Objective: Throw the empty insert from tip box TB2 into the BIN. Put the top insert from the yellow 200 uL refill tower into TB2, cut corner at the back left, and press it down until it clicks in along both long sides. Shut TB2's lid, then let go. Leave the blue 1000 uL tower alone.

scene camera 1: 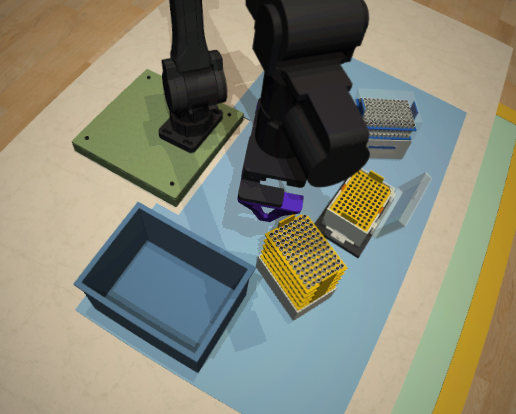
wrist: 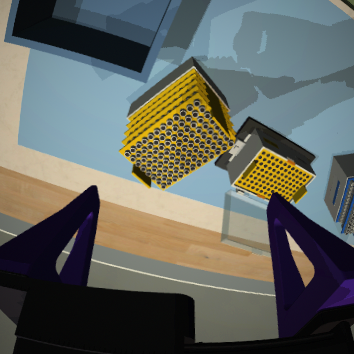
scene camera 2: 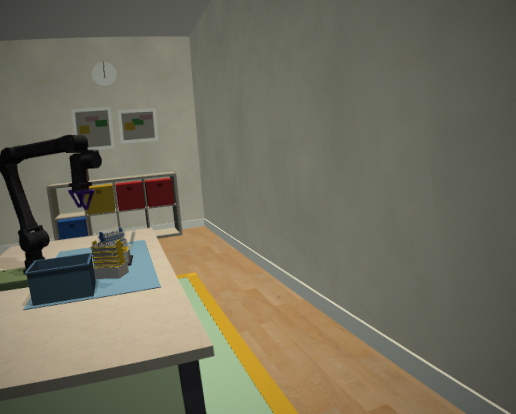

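My gripper [scene camera 1: 270, 207] [scene camera 2: 84, 206] [wrist: 184, 197] is open and empty, high above the mat. Tip box TB2 [scene camera 1: 344, 227] [wrist: 247, 160] stands on a dark base. A yellow insert [scene camera 1: 361, 200] [wrist: 275, 175] with open, empty holes sits in it. TB2's clear lid [scene camera 1: 407, 205] [wrist: 245, 220] stands open. The yellow refill tower [scene camera 1: 305, 250] [scene camera 2: 107, 255] [wrist: 180, 145] stands between TB2 and the bin, its stacked inserts full of tips. The dark blue BIN [scene camera 1: 190, 242] [scene camera 2: 62, 285] [wrist: 80, 62] shows no insert on the visible part of its floor.
The blue 1000 uL tower [scene camera 1: 387, 125] [scene camera 2: 111, 236] [wrist: 345, 200] stands beyond TB2, at the back right in scene camera 1. The arm stands on a green board [scene camera 1: 115, 125]. A blue mat [scene camera 1: 310, 360] lies under the boxes. A shelf unit [scene camera 2: 120, 178] stands behind the table.
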